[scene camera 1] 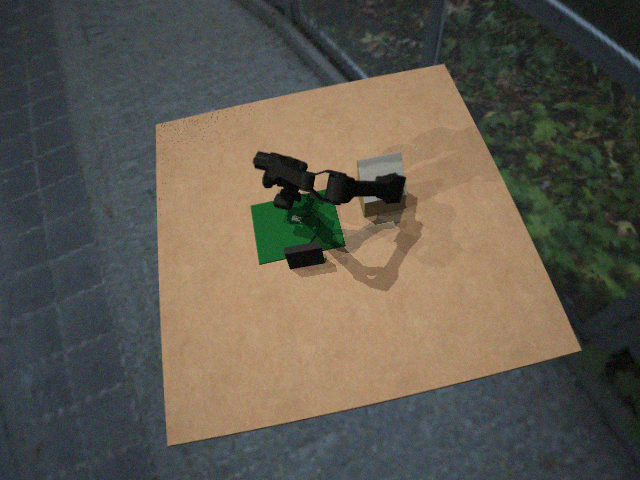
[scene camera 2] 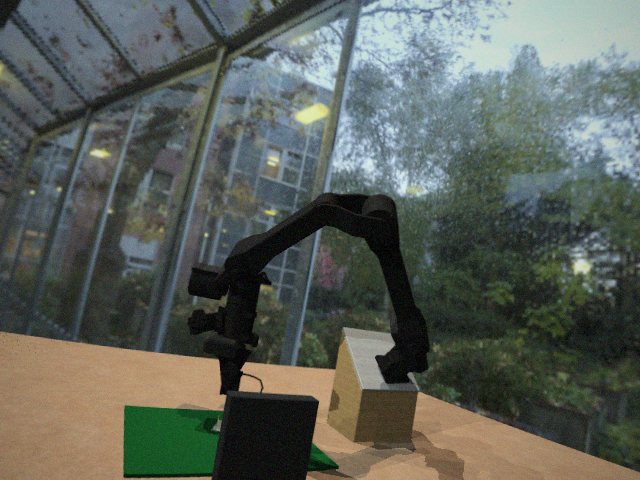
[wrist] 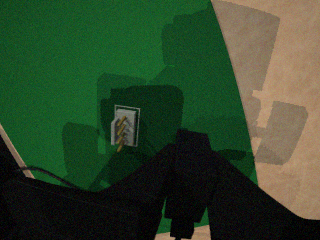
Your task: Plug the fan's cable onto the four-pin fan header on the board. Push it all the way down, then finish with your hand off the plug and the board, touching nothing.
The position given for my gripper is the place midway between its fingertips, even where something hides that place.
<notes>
I see my gripper point(scene camera 2: 226, 387), a black fan plug point(wrist: 194, 175), a black fan point(scene camera 1: 304, 255) and a green board point(scene camera 1: 274, 230).
My gripper shows as well in scene camera 1 point(scene camera 1: 294, 197) and in the wrist view point(wrist: 190, 154). The green board is seen too in the wrist view point(wrist: 70, 70).
</notes>
